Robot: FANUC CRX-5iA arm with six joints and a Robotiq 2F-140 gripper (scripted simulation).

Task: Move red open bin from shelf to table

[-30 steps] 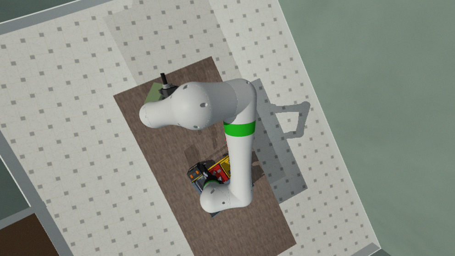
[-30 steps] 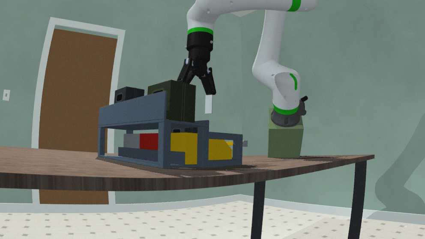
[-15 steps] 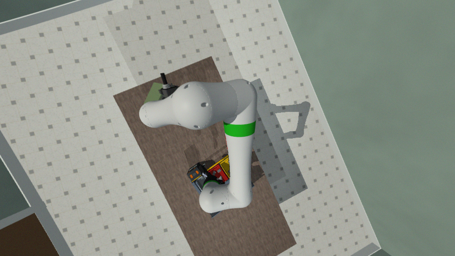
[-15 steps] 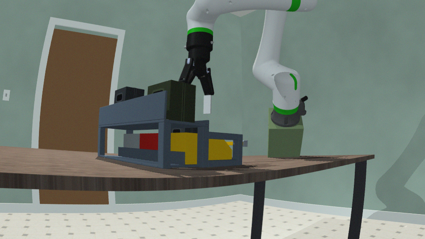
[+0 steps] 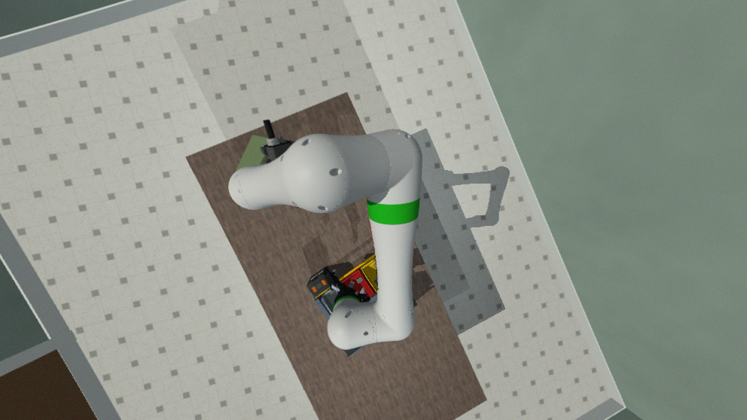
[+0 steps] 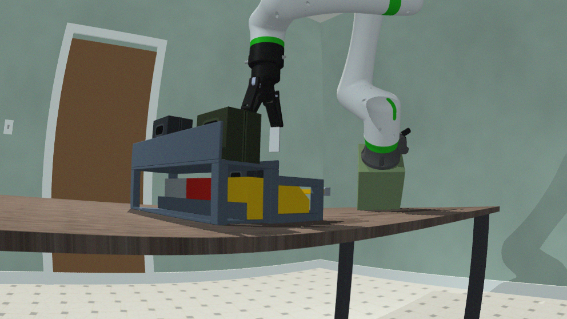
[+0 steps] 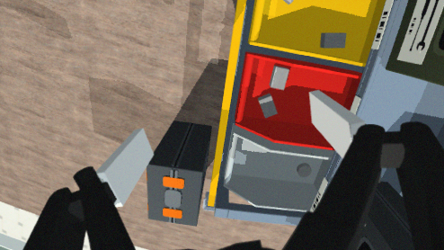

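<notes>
The thin yellow bar lies 110 mm below my hand. Round my hand: red open bin 130 mm below, 90 mm ahead, 40 mm to the left; then grey bin 140 mm ahead, 130 mm below, 60 mm to the right; then yellow bin 140 mm to the left, 130 mm below, 50 mm ahead.
</notes>
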